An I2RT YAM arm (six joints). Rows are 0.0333 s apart.
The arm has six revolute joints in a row. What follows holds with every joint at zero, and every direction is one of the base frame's.
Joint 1 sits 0.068 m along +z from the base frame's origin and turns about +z.
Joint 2 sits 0.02 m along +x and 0.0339 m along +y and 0.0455 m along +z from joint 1 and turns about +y.
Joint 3 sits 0.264 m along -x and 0.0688 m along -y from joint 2 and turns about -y.
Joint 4 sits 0.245 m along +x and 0.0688 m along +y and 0.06 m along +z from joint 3 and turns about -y.
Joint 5 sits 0.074 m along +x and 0.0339 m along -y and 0.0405 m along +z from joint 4 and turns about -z.
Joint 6 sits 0.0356 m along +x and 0.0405 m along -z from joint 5 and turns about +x.
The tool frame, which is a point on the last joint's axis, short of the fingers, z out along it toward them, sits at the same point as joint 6; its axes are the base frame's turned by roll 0, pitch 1.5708 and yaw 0 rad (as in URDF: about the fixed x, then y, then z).
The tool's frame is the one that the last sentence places.
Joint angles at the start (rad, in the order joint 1, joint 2, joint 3, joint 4, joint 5, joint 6): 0.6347, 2.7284, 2.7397, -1.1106, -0.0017, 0.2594
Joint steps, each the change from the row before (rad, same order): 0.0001, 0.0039, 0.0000, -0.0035, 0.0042, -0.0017; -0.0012, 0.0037, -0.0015, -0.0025, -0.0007, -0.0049; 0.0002, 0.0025, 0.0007, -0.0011, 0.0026, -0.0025; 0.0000, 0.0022, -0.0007, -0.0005, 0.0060, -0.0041; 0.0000, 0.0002, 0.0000, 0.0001, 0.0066, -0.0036; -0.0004, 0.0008, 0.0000, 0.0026, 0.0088, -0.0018; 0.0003, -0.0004, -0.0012, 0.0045, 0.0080, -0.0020; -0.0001, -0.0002, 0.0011, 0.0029, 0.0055, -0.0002; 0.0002, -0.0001, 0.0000, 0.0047, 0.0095, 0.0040; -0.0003, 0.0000, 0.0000, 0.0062, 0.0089, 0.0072
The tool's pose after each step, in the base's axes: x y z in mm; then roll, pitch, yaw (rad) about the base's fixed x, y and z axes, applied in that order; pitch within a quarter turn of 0, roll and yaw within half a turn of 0. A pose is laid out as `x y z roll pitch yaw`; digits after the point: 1 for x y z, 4 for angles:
447.6 329.5 182.4 3.0171 0.4483 -2.7935
447.9 329.0 179.8 3.0211 0.4413 -2.7883
448.0 329.0 178.6 3.0257 0.4394 -2.7850
448.2 328.9 177.2 3.0343 0.4381 -2.7803
448.3 328.7 177.1 3.0424 0.4400 -2.7765
448.9 328.5 176.8 3.0511 0.4440 -2.7754
449.2 328.6 176.9 3.0587 0.4496 -2.7735
449.6 328.6 177.5 3.0629 0.4550 -2.7740
450.1 328.7 177.8 3.0686 0.4615 -2.7791
450.9 328.6 178.1 3.0717 0.4692 -2.7884

